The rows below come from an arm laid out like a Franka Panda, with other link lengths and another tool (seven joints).
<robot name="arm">
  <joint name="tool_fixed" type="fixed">
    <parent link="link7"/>
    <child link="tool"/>
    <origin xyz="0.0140 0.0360 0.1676" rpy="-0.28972 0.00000 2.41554"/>
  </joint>
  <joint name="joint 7" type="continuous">
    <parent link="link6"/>
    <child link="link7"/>
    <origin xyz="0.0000 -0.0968 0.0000" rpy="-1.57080 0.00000 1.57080"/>
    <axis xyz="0 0 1"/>
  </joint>
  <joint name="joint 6" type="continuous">
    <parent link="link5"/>
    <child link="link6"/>
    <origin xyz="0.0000 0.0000 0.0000" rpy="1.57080 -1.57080 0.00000"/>
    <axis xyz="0 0 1"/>
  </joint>
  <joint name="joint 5" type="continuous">
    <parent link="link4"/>
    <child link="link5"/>
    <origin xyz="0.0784 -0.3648 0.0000" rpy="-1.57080 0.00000 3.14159"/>
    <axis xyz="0 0 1"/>
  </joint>
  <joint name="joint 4" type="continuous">
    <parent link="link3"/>
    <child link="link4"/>
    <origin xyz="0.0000 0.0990 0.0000" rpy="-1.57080 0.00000 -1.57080"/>
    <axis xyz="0 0 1"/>
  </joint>
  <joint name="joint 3" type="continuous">
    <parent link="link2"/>
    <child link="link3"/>
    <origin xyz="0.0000 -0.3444 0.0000" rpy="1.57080 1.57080 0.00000"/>
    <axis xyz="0 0 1"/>
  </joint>
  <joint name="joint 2" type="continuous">
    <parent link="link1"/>
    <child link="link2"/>
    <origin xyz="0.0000 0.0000 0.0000" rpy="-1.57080 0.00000 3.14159"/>
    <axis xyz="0 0 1"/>
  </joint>
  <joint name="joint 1" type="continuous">
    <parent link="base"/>
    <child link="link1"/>
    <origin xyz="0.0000 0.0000 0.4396" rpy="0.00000 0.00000 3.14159"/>
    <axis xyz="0 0 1"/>
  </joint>
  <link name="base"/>
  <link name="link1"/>
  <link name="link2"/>
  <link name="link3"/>
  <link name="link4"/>
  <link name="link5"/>
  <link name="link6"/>
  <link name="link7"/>
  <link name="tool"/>
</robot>
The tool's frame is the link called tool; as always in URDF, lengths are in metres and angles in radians. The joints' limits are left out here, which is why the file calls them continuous.
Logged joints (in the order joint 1, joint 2, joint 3, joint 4, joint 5, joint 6, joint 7), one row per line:
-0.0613, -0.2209, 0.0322, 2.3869, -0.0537, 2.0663, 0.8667
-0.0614, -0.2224, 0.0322, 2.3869, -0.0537, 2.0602, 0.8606
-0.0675, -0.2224, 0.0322, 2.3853, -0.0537, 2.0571, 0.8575
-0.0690, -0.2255, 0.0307, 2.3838, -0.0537, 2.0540, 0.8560
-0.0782, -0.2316, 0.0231, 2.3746, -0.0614, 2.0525, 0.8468
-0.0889, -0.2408, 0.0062, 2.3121, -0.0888, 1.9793, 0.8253
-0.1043, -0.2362, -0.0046, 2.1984, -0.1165, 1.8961, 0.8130
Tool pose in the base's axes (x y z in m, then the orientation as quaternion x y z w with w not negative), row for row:
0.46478, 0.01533, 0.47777, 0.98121, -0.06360, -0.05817, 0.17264
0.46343, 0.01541, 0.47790, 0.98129, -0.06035, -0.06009, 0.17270
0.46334, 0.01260, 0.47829, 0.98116, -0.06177, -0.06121, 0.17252
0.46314, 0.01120, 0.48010, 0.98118, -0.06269, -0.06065, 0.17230
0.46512, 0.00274, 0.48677, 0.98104, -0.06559, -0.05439, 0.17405
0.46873, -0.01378, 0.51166, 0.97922, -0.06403, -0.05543, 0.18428
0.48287, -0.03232, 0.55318, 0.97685, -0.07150, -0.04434, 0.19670
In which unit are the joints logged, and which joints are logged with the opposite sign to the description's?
The joints are logged in radians. Opposite sign: joint 4.
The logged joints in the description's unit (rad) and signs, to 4 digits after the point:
-0.0613, -0.2209, 0.0322, -2.3869, -0.0537, 2.0663, 0.8667
-0.0614, -0.2224, 0.0322, -2.3869, -0.0537, 2.0602, 0.8606
-0.0675, -0.2224, 0.0322, -2.3853, -0.0537, 2.0571, 0.8575
-0.0690, -0.2255, 0.0307, -2.3838, -0.0537, 2.0540, 0.8560
-0.0782, -0.2316, 0.0231, -2.3746, -0.0614, 2.0525, 0.8468
-0.0889, -0.2408, 0.0062, -2.3121, -0.0888, 1.9793, 0.8253
-0.1043, -0.2362, -0.0046, -2.1984, -0.1165, 1.8961, 0.8130

